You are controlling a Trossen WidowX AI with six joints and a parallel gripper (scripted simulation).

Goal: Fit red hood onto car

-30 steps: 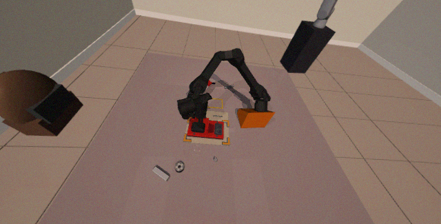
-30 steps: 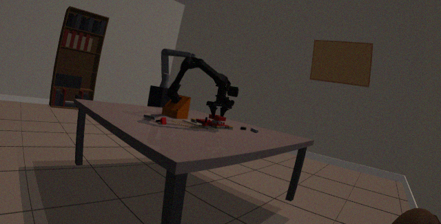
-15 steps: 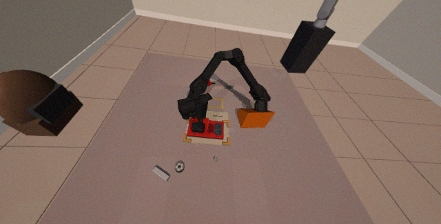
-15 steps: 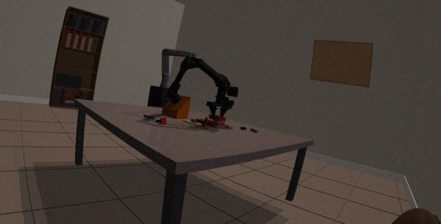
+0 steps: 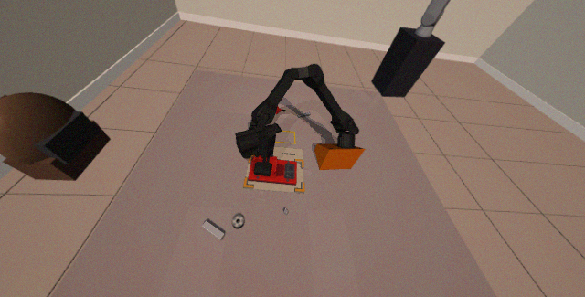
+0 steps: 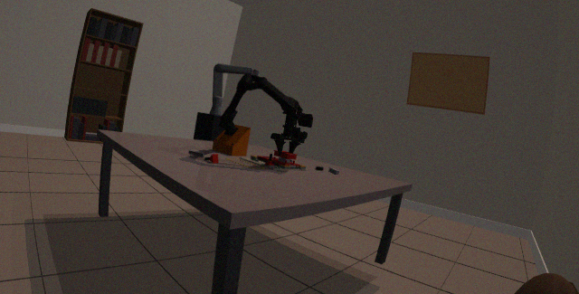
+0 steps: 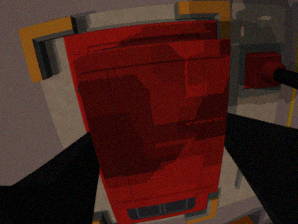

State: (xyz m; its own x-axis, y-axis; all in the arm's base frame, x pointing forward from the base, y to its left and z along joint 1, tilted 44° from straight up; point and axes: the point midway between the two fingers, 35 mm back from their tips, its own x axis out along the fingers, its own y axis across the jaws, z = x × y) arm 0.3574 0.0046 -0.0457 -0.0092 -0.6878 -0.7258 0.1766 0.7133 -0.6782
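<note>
Now: the grey engine block 1 cm to the left of my gripper tip and 3 cm below it. The rest, counted from my gripper tip: wheel: 10 cm ahead, 20 cm to the left, 5 cm below; red hood: 1 cm above; screw: 7 cm behind, 18 cm to the left, 5 cm below.
</note>
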